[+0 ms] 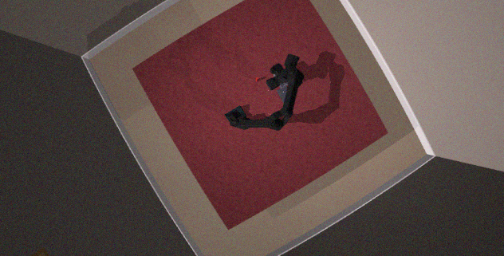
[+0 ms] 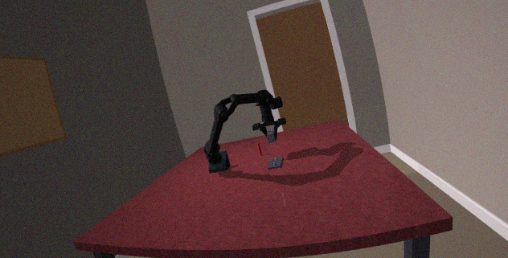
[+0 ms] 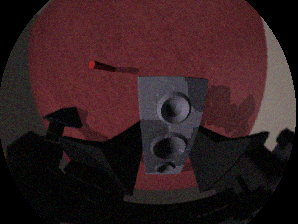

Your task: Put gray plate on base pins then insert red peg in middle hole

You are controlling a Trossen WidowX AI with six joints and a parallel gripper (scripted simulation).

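My gripper tip is 110 mm above the base and 100 mm to the left of it. Round my gripper tip: red peg (110 mm behind, 90 mm to the left, 70 mm below); then gray plate (30 mm above).
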